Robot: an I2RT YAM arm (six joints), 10 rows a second.
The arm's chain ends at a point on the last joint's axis. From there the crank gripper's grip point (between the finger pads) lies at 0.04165 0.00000 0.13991 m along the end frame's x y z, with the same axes.
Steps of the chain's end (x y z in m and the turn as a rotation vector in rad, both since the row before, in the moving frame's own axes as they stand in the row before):
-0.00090, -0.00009, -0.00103, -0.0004, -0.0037, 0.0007
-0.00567, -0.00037, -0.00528, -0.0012, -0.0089, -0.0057
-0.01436, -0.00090, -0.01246, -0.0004, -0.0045, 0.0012
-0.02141, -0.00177, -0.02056, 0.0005, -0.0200, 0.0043
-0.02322, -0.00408, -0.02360, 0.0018, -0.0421, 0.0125
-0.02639, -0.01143, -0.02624, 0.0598, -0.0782, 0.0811
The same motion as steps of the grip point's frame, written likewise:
-0.00142, -0.00001, -0.00088, -0.0004, -0.0037, 0.0007
-0.00692, -0.00044, -0.00491, -0.0012, -0.0089, -0.0057
-0.01499, -0.00079, -0.01227, -0.0004, -0.0045, 0.0012
-0.02422, -0.00167, -0.01976, 0.0005, -0.0200, 0.0043
-0.02915, -0.00385, -0.02197, 0.0018, -0.0421, 0.0125
-0.03723, -0.01695, -0.02357, 0.0598, -0.0782, 0.0811

